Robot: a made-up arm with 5 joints.
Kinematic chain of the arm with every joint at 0, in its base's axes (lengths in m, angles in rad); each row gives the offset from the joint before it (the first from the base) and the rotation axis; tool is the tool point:
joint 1: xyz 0 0 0.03 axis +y
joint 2: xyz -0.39 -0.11 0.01 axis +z
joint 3: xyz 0.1 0 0.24 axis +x
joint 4: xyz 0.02 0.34 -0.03 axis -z
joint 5: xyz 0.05 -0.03 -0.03 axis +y
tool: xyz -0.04 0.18 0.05
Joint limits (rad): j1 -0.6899..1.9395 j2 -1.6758..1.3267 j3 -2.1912..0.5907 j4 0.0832..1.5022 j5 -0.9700..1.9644
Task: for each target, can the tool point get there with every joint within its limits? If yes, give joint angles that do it. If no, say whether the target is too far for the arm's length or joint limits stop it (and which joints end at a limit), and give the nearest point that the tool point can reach.
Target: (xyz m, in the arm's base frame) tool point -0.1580 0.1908 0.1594
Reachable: yes | joints 1.2551 0.1229 -0.9070 0.3506 1.2906
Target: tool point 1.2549 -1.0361 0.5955
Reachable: no: too far | nearest point 0.4518 -0.4037 0.2336 | short by 1.084 m
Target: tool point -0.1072 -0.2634 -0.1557
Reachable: yes | joints -0.2460 -0.3270 -1.7230 0.6425 1.2385
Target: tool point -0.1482 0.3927 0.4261
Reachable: yes | joints 0.8189 0.4067 -0.1848 0.3815 0.2611
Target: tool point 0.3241 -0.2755 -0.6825
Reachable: no: joint limits stop it (at a limit: joint 1, joint 4, joint 5) | nearest point 0.3470 -0.1993 -0.2283 | short by 0.461 m
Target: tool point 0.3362 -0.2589 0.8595
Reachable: no: joint limits stop it (at a limit: joint 1, joint 2, joint 3, joint 5) | nearest point 0.1770 -0.2726 0.7488 | short by 0.194 m
